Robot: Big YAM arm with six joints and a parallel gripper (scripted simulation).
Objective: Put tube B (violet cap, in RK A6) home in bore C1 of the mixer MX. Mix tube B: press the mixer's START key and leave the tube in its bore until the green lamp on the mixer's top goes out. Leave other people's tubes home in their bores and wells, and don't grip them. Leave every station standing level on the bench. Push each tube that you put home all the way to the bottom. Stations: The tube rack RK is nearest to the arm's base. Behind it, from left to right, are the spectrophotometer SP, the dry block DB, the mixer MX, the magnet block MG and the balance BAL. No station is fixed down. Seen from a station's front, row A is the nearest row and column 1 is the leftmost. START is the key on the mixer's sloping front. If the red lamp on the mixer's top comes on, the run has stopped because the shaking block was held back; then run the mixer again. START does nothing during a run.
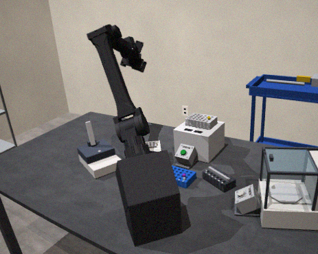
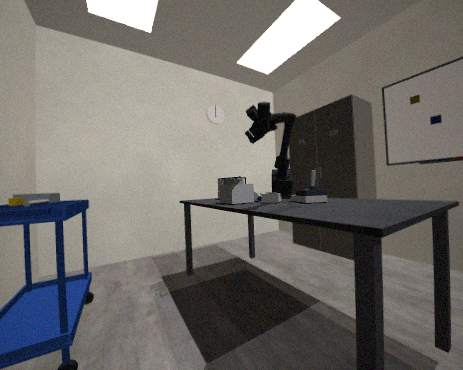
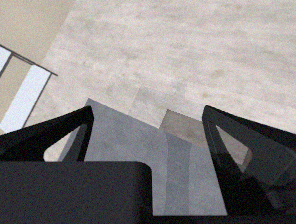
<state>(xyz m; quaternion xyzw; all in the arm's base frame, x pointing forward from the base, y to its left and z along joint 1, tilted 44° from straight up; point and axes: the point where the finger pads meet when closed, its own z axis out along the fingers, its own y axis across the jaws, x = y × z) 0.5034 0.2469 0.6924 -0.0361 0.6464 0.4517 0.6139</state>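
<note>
My gripper is now 44 cm past the tube B, 63 cm to the left of it and 31 cm above it. The rest, counted from my hand: blue rack RK (41 cm behind, 58 cm to the right, 32 cm below); then dry block DB (35 cm behind, 38 cm to the right, 31 cm below); then dark magnet block MG (35 cm behind, 74 cm to the right, 32 cm below).
</note>
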